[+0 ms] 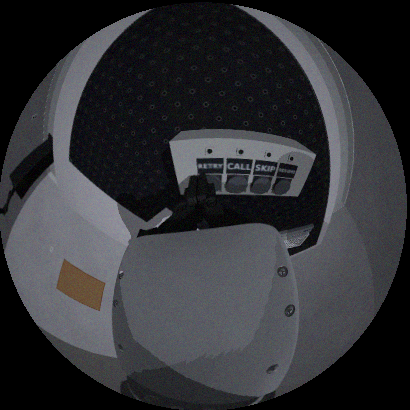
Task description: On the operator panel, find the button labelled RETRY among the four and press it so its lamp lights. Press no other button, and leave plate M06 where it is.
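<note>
The light grey operator panel (187, 162) stands on the dark dotted surface. Its labels, left to right, read RETRY (210, 165), CALL (239, 166), SKIP (265, 168) and a blurred fourth label (287, 171). Below them are the round RETRY button (215, 183), CALL button (237, 184), SKIP button (260, 185) and fourth button (281, 186). The small lamp (209, 151) above RETRY looks dark. My gripper (200, 184) is shut and empty, its dark tips over the left part of the RETRY button, hiding some of it. Contact cannot be told. No plate marked M06 can be made out.
A dark dotted table top (200, 65) has pale borders. A pale piece (163, 219) shows left of the gripper, and a meshed grey part (299, 237) at the right. An orange-brown rectangle (81, 285) lies on the pale surface at lower left. The grey arm housing (200, 290) hides the lower middle.
</note>
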